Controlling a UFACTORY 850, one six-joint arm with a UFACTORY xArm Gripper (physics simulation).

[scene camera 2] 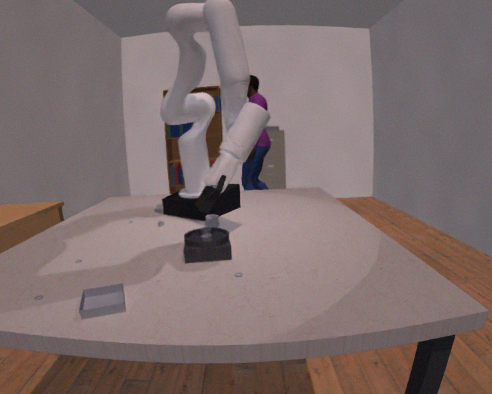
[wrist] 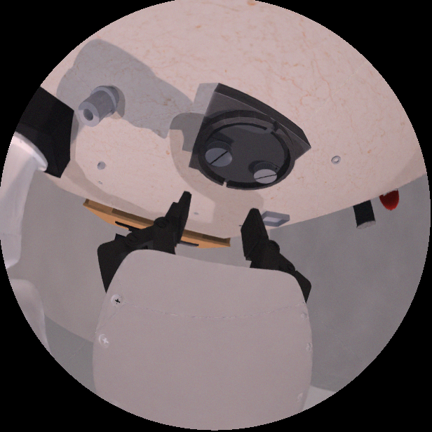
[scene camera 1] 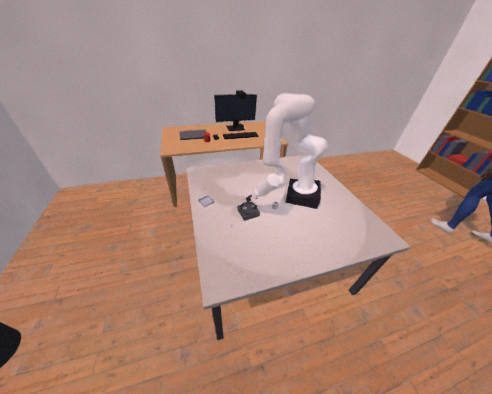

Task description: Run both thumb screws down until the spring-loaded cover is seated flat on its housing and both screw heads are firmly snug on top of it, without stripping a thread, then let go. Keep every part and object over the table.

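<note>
The dark square housing (scene camera 1: 249, 214) (scene camera 2: 207, 252) (wrist: 212, 105) stands on the table. Its dark cover (wrist: 245, 145) lies inside the round rim; I cannot tell whether it is seated flat. Two grey slotted screw heads stand above the cover, one screw (wrist: 218, 156) at the left and the other screw (wrist: 265, 174) at the right in the wrist view, their dark sides showing. Whether they are snug is unclear. My gripper (scene camera 1: 250, 198) (scene camera 2: 212, 194) (wrist: 218, 211) is open and empty, tilted, above and apart from the housing. No finger touches a screw.
A grey stepped cylinder (scene camera 1: 275, 205) (scene camera 2: 212, 221) (wrist: 98, 106) stands between the housing and the black robot base (scene camera 1: 303, 197) (wrist: 55, 135). A shallow grey tray (scene camera 1: 206, 201) (scene camera 2: 102, 301) (wrist: 276, 219) lies near the table's edge. A small ring (scene camera 2: 238, 274) (wrist: 336, 160) lies near the housing.
</note>
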